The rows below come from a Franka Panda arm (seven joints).
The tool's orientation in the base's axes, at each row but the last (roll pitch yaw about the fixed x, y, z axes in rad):
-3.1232 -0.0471 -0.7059
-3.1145 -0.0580 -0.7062
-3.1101 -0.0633 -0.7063
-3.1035 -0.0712 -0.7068
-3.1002 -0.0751 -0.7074
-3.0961 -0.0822 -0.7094
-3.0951 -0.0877 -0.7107
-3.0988 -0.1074 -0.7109
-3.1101 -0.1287 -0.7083
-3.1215 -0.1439 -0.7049
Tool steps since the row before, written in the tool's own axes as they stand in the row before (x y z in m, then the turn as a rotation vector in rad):
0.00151 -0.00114 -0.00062 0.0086 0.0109 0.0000
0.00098 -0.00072 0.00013 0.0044 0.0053 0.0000
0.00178 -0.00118 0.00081 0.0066 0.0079 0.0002
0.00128 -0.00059 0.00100 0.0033 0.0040 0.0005
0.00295 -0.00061 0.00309 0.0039 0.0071 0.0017
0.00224 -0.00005 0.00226 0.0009 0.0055 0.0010
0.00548 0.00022 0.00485 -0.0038 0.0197 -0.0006
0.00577 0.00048 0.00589 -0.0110 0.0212 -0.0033
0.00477 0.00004 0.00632 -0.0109 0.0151 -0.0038
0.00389 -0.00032 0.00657 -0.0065 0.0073 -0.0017
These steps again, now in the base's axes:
0.00186 -0.00010 0.00071 -0.0005 -0.0139 0.0002
0.00122 -0.00009 -0.00005 -0.0001 -0.0069 0.0001
0.00217 -0.00027 -0.00066 -0.0001 -0.0103 0.0000
0.00143 -0.00040 -0.00088 0.0000 -0.0052 -0.0004
0.00289 -0.00150 -0.00283 -0.0015 -0.0080 -0.0017
0.00193 -0.00146 -0.00206 -0.0028 -0.0048 -0.0012
0.00446 -0.00383 -0.00436 -0.0157 -0.0125 -0.0006
0.00468 -0.00433 -0.00525 -0.0224 -0.0089 0.0012
0.00431 -0.00348 -0.00565 -0.0184 -0.0042 0.0019
0.00394 -0.00276 -0.00594 -0.0098 -0.0013 0.0006

